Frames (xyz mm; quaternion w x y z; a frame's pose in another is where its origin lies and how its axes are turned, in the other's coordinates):
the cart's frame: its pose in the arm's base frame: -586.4 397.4 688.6 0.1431 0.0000 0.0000 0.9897
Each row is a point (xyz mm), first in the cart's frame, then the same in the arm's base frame.
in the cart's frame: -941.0 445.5 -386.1
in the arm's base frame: 189.9 -296.4 302.5
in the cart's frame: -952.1 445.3 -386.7
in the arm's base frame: 200.6 -299.4 301.9
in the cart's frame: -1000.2 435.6 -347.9
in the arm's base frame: 249.4 -303.7 340.7
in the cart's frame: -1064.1 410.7 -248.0
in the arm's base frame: 317.8 -297.9 440.6
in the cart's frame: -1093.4 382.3 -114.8
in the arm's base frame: 353.9 -279.0 573.8
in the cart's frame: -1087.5 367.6 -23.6
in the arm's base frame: 352.4 -263.2 665.0
